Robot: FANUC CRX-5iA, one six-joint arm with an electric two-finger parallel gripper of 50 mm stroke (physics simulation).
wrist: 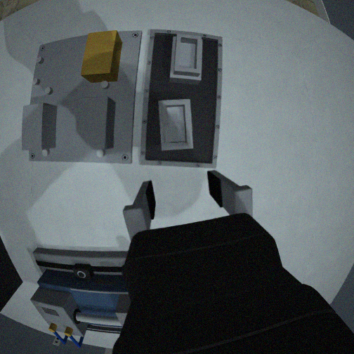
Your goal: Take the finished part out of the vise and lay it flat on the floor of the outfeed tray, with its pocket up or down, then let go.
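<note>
My gripper is open and empty, above the table just in front of the outfeed tray. The outfeed tray has a grey rim and a dark floor. A grey finished part with a rectangular pocket facing up lies flat on the tray floor in its near half, slightly turned. A second grey part, also pocket up, lies in the far half, apart from the first. The vise, blue and grey, is at the lower left; the gripper body hides its right part, so I cannot see whether it holds anything.
Left of the tray is a grey plate with small round pins. A yellow block stands at its far side, and two grey blocks stand at its near side. Blue hoses with yellow fittings are beside the vise.
</note>
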